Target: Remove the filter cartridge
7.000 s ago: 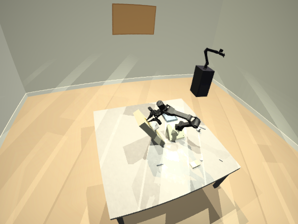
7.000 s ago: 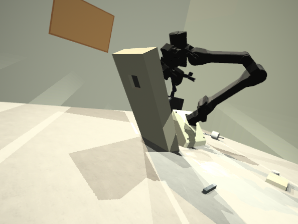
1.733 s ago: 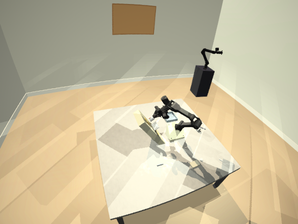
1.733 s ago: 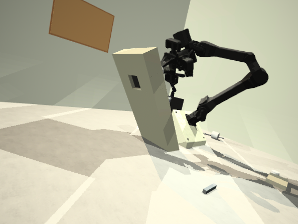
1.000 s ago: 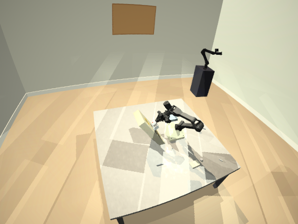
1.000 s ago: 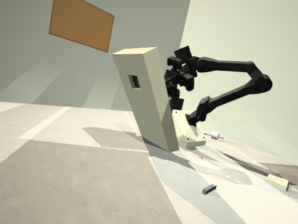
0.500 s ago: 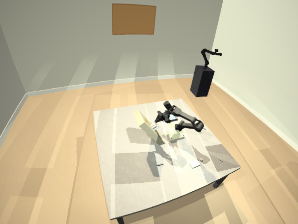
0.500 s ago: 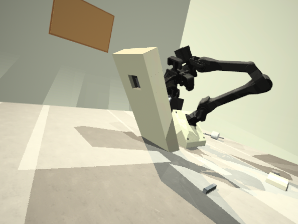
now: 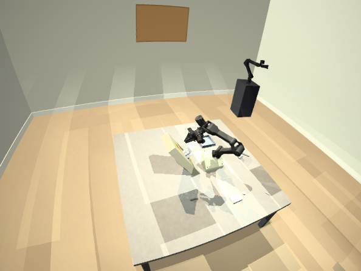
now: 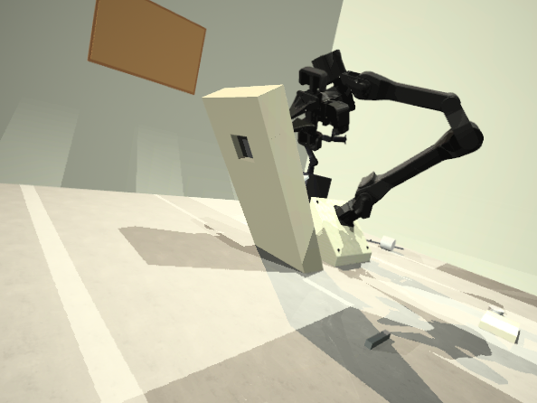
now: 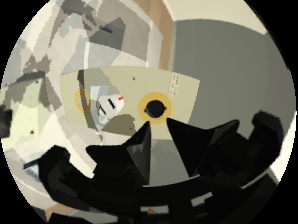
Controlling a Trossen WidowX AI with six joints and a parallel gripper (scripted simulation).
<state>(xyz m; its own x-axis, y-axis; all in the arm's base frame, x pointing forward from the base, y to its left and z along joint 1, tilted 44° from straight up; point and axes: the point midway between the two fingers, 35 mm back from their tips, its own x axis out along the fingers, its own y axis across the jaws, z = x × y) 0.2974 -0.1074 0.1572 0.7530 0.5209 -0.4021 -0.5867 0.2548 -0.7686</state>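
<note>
Now: gripper tip 2 cm past the round filter cartridge and 10 cm above it. Also, from my gripper tip: dark block: 2 cm behind, 31 cm to the left, 30 cm below; then flat cream pad: 34 cm behind, 38 cm to the left, 30 cm below; then square grey-rimmed tray: 33 cm behind, 32 cm to the right, 30 cm below.
</note>
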